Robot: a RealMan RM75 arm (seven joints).
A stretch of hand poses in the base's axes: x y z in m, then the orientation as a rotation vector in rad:
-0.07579, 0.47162, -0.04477, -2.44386, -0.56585, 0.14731
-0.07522, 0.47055, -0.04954, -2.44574, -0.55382, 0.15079
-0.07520, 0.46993, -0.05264, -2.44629, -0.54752, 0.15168
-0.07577, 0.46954, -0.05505, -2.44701, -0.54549, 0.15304
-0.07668, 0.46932, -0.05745, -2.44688, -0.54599, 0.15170
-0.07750, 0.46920, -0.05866, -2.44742, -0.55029, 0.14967
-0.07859, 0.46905, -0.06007, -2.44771, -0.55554, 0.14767
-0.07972, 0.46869, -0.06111, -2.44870, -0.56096, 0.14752
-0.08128, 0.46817, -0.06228, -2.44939, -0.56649, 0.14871
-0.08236, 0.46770, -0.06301, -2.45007, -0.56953, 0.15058
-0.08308, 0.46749, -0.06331, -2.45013, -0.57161, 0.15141
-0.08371, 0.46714, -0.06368, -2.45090, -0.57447, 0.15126
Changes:
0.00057, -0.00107, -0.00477, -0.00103, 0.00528, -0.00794
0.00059, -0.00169, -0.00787, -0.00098, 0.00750, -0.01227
0.00002, -0.00208, -0.01028, -0.00171, 0.00883, -0.01348
-0.00089, -0.00230, -0.01268, -0.00137, 0.00780, -0.01342
-0.00171, -0.00242, -0.01389, -0.00198, 0.00512, -0.01091
-0.00280, -0.00257, -0.01530, -0.00249, 0.00225, -0.00769
-0.00393, -0.00293, -0.01634, -0.00407, 0.00046, -0.00399
-0.00549, -0.00345, -0.01751, -0.00567, -0.00037, 0.00013
-0.00657, -0.00392, -0.01824, -0.00709, -0.00005, 0.00265
-0.00729, -0.00413, -0.01854, -0.00758, -0.00006, 0.00431
-0.00792, -0.00448, -0.01891, -0.00865, -0.00111, 0.00621

